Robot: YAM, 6 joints.
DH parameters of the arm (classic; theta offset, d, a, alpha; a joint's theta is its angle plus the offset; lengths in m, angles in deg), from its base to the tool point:
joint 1: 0 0.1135 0.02 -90
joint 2: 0 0 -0.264 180
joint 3: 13.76 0 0.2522 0
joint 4: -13.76 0 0.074 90
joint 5: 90 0 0 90
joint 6: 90 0.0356 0 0
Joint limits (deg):
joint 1: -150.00..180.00
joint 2: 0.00..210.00
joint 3: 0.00..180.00
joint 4: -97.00..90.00
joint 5: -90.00..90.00
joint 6: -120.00..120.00
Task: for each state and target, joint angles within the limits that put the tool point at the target. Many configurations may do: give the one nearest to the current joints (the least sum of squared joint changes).
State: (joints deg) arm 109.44 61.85 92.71 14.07 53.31 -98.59
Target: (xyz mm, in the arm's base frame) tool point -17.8 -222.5 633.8
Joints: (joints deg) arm 78.79 40.85 121.94 21.02 46.45 -98.59
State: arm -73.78 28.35 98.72 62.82 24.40 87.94
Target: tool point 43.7 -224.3 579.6
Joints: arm -75.45 76.44 89.13 52.85 23.26 87.94
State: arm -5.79 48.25 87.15 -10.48 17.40 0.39
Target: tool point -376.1 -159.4 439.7
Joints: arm 21.22 2.35 111.59 -4.59 20.49 0.39
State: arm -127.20 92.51 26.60 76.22 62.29 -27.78
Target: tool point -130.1 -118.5 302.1
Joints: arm -127.08 59.59 20.87 87.99 65.34 -27.78
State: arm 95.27 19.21 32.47 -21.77 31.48 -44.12
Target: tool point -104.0 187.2 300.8
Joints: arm 123.09 53.67 43.33 -12.03 25.03 -44.12
